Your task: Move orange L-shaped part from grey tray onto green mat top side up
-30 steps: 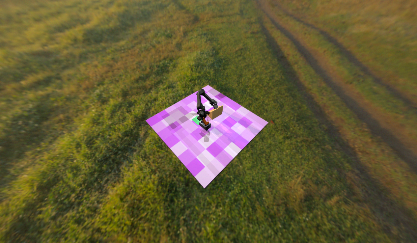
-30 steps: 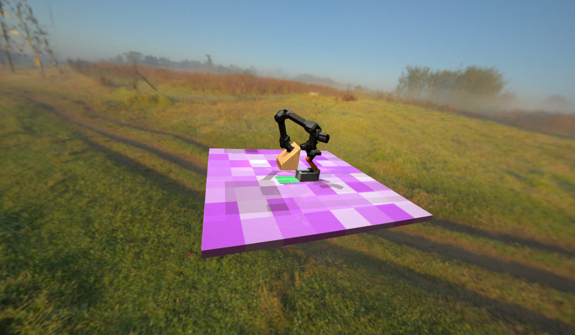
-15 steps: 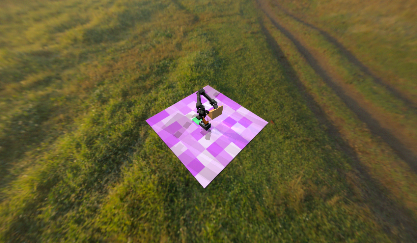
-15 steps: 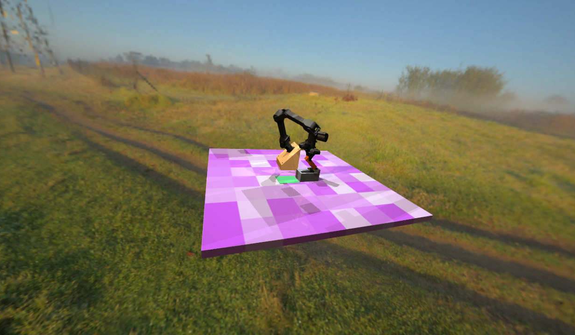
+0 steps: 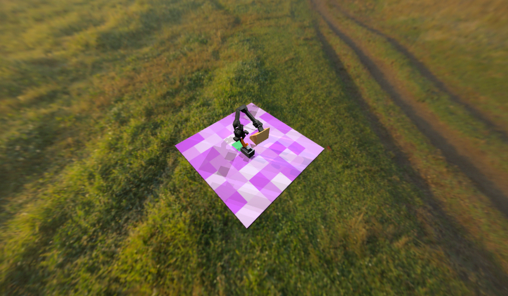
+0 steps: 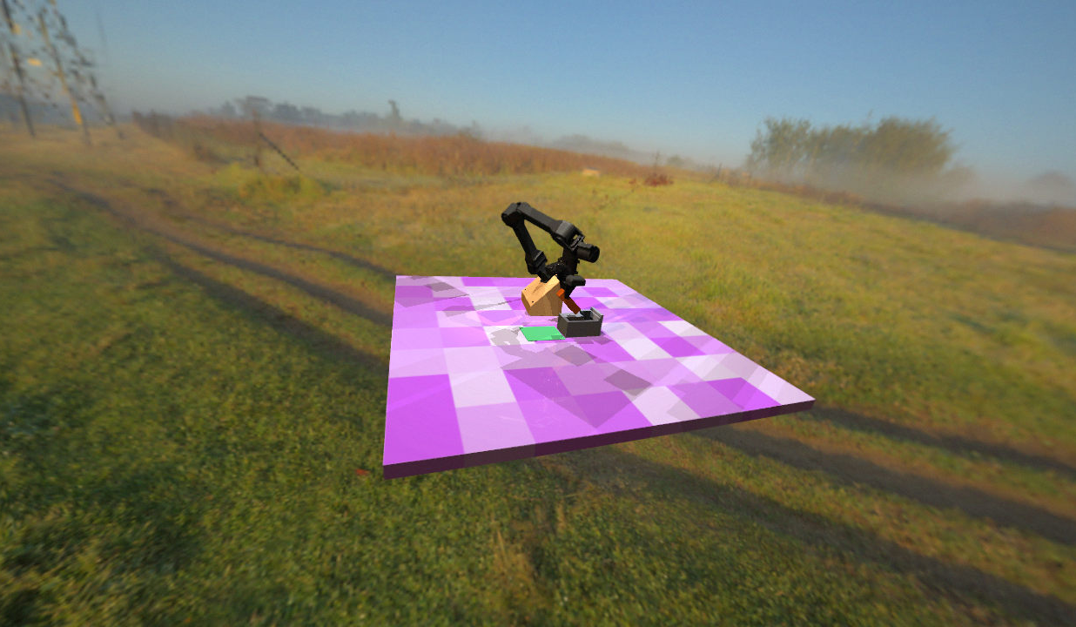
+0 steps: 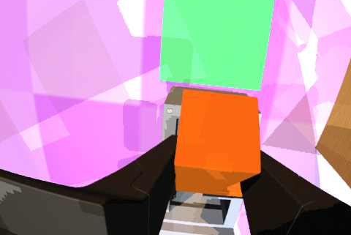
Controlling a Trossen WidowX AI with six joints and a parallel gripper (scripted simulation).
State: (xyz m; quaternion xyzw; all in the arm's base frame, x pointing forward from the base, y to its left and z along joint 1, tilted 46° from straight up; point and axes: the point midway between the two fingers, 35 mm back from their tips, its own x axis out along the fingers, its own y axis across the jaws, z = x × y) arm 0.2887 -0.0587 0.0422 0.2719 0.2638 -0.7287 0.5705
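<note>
Right now my gripper tip is 20 mm past the green mat, 70 mm to the left of it and 170 mm above it. The rest, counted from my gripper tip: orange L-shaped part 10 mm behind, 30 mm to the left, 30 mm below.
</note>
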